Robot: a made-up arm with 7 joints. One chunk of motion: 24 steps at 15 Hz.
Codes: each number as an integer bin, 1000 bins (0 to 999) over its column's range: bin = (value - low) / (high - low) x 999, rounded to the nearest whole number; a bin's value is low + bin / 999 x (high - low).
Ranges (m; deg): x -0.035..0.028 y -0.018..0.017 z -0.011..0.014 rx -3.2..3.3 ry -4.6..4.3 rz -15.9..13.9
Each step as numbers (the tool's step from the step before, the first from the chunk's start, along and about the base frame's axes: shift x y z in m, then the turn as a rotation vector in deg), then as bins.
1 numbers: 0.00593 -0.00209 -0.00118 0.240 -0.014 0.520
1 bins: 649 454 392 529 515 550
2 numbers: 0.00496 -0.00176 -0.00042 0.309 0.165 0.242
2 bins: 634 464 423 539 535 541
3 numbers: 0.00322 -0.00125 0.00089 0.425 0.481 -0.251
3 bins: 606 478 475 557 570 525
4 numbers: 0.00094 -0.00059 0.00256 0.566 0.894 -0.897
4 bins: 570 497 542 579 617 503
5 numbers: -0.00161 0.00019 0.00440 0.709 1.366 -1.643
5 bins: 529 519 615 601 670 478
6 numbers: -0.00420 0.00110 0.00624 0.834 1.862 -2.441
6 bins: 488 545 689 620 725 451
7 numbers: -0.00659 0.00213 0.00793 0.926 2.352 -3.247
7 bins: 451 575 756 634 780 424
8 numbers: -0.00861 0.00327 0.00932 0.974 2.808 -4.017
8 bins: 418 607 812 642 832 398
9 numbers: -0.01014 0.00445 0.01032 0.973 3.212 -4.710
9 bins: 394 641 852 641 877 375
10 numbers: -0.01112 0.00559 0.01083 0.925 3.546 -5.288
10 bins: 379 673 872 634 914 356
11 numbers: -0.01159 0.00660 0.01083 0.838 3.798 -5.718
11 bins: 371 702 872 621 943 341
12 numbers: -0.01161 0.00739 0.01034 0.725 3.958 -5.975
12 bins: 371 725 853 603 961 333
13 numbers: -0.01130 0.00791 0.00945 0.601 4.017 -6.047
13 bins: 376 740 817 584 967 330
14 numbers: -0.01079 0.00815 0.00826 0.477 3.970 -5.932
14 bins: 384 746 770 565 962 334
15 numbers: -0.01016 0.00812 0.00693 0.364 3.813 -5.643
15 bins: 394 746 716 548 944 344
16 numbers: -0.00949 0.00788 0.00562 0.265 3.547 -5.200
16 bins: 405 739 664 533 914 359
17 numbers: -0.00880 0.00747 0.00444 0.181 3.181 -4.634
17 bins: 415 727 617 520 873 378
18 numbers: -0.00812 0.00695 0.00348 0.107 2.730 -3.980
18 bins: 426 712 579 508 823 400
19 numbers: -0.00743 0.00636 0.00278 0.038 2.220 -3.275
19 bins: 437 695 551 498 766 423
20 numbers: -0.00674 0.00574 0.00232 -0.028 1.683 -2.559
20 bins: 448 678 532 488 705 447
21 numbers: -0.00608 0.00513 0.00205 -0.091 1.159 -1.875
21 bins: 459 660 521 478 646 470
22 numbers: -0.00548 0.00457 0.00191 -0.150 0.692 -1.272
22 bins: 468 644 516 469 594 490
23 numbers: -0.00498 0.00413 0.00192 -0.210 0.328 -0.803
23 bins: 476 632 516 460 553 506
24 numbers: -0.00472 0.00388 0.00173 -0.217 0.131 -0.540
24 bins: 480 625 509 458 531 515
